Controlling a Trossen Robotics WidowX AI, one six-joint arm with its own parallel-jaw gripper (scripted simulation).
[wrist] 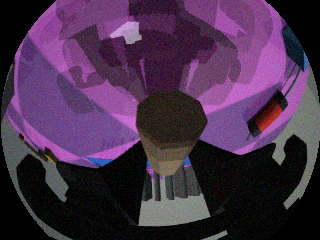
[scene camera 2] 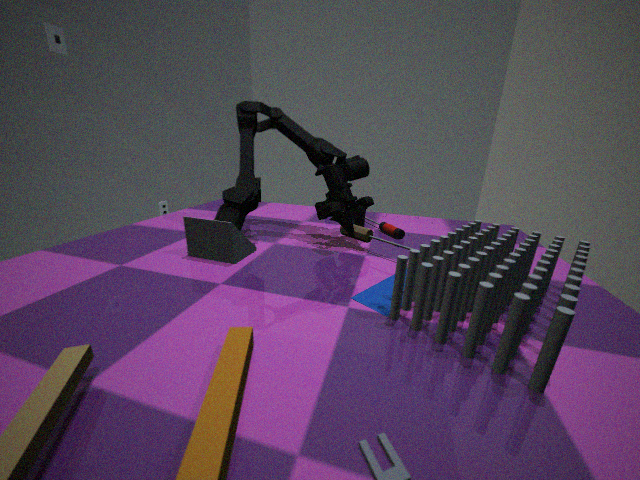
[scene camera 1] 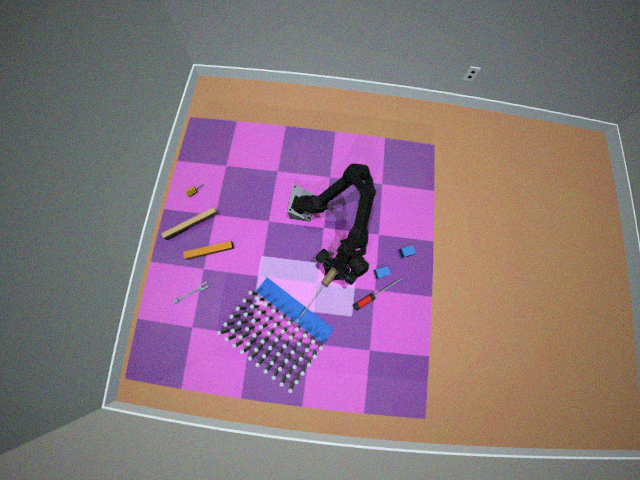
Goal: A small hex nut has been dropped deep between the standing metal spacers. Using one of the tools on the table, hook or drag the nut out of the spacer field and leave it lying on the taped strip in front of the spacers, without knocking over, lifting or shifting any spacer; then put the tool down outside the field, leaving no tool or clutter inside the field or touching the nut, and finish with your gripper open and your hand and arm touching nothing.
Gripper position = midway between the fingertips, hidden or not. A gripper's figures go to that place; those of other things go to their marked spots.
Labels:
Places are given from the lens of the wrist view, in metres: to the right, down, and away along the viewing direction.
my gripper [wrist: 166,141]: 0.01, 0.02, 0.10
thin hook tool [wrist: 169,123]: 0.00, 0.00, 0.05
red-handled screwdriver [wrist: 277,105]: 0.19, -0.03, 0.09
The marked spots on the thin hook tool and the red-handled screwdriver are 0.19 m apart.

